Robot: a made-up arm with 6 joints.
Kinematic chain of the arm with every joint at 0, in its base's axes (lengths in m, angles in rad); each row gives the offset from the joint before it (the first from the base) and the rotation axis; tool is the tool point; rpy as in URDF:
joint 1: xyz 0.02 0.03 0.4 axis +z
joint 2: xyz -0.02 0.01 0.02 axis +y
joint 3: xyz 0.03 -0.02 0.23 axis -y
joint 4: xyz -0.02 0 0 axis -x
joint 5: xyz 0.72 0 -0.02 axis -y
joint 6: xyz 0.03 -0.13 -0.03 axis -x
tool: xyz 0 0 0.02 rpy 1.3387 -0.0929 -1.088
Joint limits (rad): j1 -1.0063..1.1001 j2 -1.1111..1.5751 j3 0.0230..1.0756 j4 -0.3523..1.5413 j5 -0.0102..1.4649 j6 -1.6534..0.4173
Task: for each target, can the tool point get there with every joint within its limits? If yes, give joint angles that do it. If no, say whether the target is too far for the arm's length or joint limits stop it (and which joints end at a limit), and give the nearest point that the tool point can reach.
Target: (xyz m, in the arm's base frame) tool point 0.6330 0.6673 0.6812
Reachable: yes | joints 0.9312 0.6384 0.6203 0.8648 0.9616 -1.0929
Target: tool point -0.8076 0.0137 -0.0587
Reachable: no: joint limits stop it (at a limit: joint 1, joint 2, joint 3, joint 4, joint 5, joint 6) | nearest point -0.0264 -0.1450 -0.3424 | short by 0.846 m
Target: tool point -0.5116 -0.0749 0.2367
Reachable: no: joint limits stop it (at a limit: joint 1, joint 2, joint 3, joint 4, joint 5, joint 6) | nearest point -0.0264 -0.1450 -0.3424 | short by 0.759 m
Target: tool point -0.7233 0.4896 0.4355
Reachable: no: joint limits stop it (at a limit: joint 2, joint 3, joint 5) | nearest point -0.6151 0.4227 1.0525 | short by 0.630 m
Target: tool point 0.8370 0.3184 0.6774
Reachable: yes | joints 0.4383 0.5957 0.5505 0.9823 1.1285 -0.4674
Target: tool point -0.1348 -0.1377 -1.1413
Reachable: no: too far | nearest point -0.0203 -0.1725 -0.3557 | short by 0.795 m
